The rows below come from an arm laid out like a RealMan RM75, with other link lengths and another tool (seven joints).
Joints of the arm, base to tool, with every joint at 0 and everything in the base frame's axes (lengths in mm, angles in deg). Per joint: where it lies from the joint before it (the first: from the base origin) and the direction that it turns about. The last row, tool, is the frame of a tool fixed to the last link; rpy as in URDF.
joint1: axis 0 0 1 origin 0 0 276.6
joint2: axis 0 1 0 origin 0 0 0
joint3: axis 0 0 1 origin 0 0 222.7
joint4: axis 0 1 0 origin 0 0 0
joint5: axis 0 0 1 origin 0 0 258.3
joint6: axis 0 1 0 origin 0 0 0
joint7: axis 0 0 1 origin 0 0 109.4
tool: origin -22 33 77 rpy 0 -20 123.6
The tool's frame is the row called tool.
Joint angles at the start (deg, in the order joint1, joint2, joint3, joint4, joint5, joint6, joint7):
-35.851, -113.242, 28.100, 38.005, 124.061, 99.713, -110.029
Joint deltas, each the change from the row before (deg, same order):
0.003, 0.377, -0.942, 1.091, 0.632, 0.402, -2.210
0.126, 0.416, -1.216, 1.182, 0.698, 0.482, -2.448
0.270, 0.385, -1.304, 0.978, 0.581, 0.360, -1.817
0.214, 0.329, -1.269, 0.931, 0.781, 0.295, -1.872
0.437, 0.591, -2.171, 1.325, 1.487, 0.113, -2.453
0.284, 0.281, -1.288, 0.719, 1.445, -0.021, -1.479
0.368, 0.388, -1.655, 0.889, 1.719, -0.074, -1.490
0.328, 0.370, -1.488, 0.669, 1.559, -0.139, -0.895
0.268, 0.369, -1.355, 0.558, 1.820, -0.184, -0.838
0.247, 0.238, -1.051, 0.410, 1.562, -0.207, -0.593
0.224, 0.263, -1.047, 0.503, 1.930, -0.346, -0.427
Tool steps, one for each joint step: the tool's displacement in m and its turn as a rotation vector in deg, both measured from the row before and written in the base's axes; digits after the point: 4 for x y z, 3 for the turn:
-0.0007, 0.0021, 0.0083, 0.116, 0.124, 1.765
-0.0015, 0.0016, 0.0095, 0.236, -0.014, 2.168
-0.0027, 0.0009, 0.0088, 0.565, -0.075, 1.932
-0.0028, 0.0007, 0.0079, 0.404, 0.003, 2.036
-0.0069, 0.0008, 0.0124, 1.047, 0.337, 3.296
-0.0056, -0.0005, 0.0059, 0.287, 0.492, 2.294
-0.0074, -0.0008, 0.0077, 0.636, 0.680, 2.633
-0.0071, -0.0011, 0.0065, 0.689, 0.734, 2.101
-0.0075, -0.0015, 0.0055, 0.415, 0.911, 2.139
-0.0064, -0.0017, 0.0037, 0.256, 0.782, 1.771
-0.0076, -0.0019, 0.0038, 0.231, 1.237, 1.827

